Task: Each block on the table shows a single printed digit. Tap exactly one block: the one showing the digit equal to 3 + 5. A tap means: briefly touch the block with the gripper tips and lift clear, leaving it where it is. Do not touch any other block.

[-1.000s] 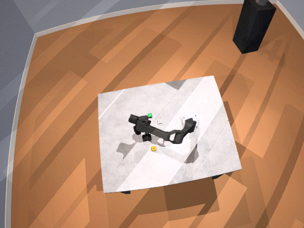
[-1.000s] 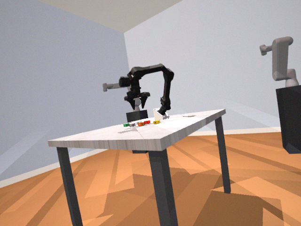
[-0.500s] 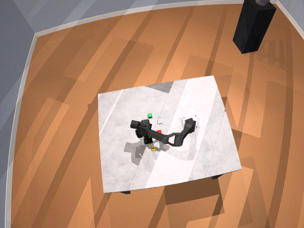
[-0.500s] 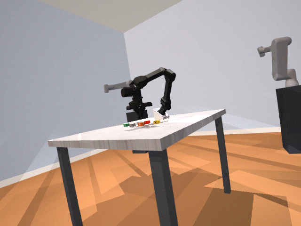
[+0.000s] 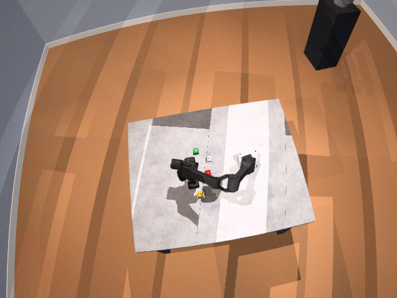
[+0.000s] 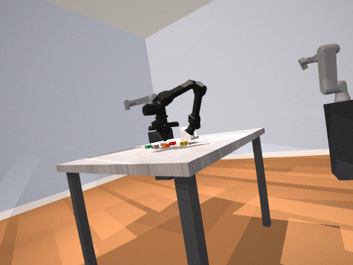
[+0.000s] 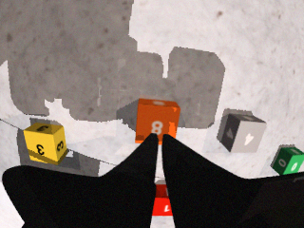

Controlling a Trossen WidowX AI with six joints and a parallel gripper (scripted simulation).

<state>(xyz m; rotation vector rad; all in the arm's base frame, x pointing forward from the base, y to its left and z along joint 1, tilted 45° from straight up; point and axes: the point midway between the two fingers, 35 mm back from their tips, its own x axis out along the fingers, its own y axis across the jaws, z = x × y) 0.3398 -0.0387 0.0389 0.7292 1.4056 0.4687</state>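
My gripper tip is 2 cm above the orange block. Round my gripper tip: yellow block: 11 cm to the left, 2 cm below, 2 cm behind; grey block: 9 cm to the right, 2 cm below, 1 cm behind; red block: 9 cm behind, 2 cm below, 1 cm to the right.
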